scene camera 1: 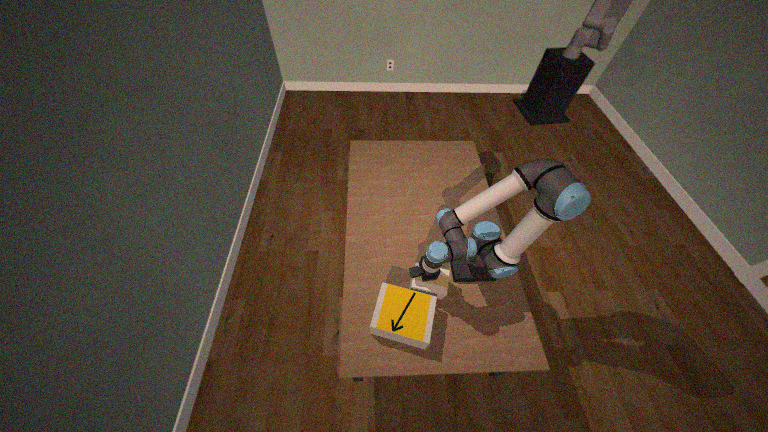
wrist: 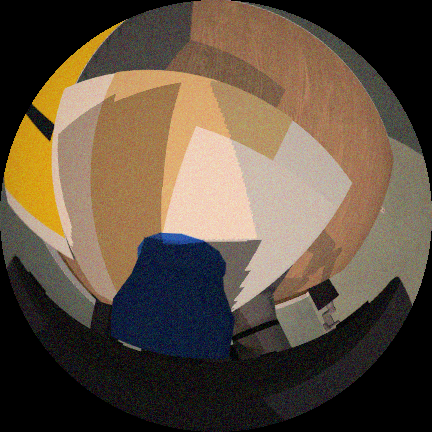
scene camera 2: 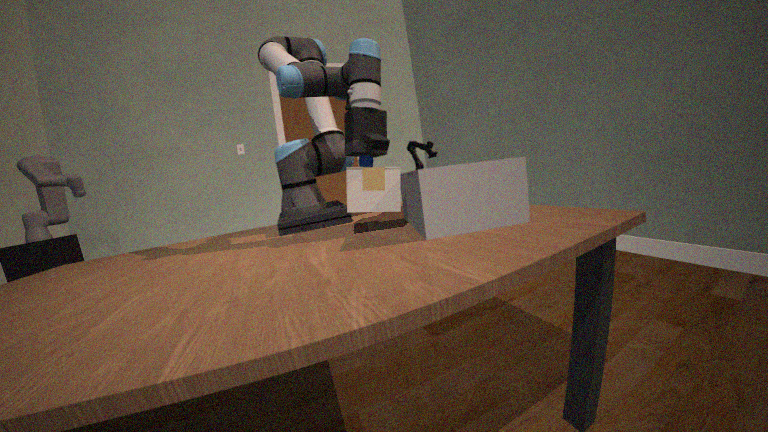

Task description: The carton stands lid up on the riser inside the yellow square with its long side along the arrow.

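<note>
The white carton (scene camera 1: pixel 432 290) (scene camera 2: pixel 373 198) (wrist: pixel 300 180) with tan tape hangs lid up from my suction gripper (scene camera 2: pixel 365 160) (wrist: pixel 177 240), whose blue cup is on the lid. In scene camera 2 a gap and a shadow show beneath the carton, and its underside shows lower than the riser's top edge. The carton is close beside the pale riser (scene camera 1: pixel 401 337) (scene camera 2: pixel 475 196); whether they touch is unclear. The riser's top bears the yellow square (scene camera 1: pixel 390 306) (wrist: pixel 35 170) with a black arrow (scene camera 1: pixel 404 310) (wrist: pixel 41 122). My gripper body hides the cup in scene camera 1.
The wooden table (scene camera 1: pixel 408 188) (scene camera 2: pixel 268 306) carries the riser and my arm's dark base (scene camera 1: pixel 472 271) (scene camera 2: pixel 314 216). Another arm stands on a black pedestal (scene camera 1: pixel 553 80) (scene camera 2: pixel 40 257) off the table. A small black arm (scene camera 2: pixel 415 153) shows behind the riser.
</note>
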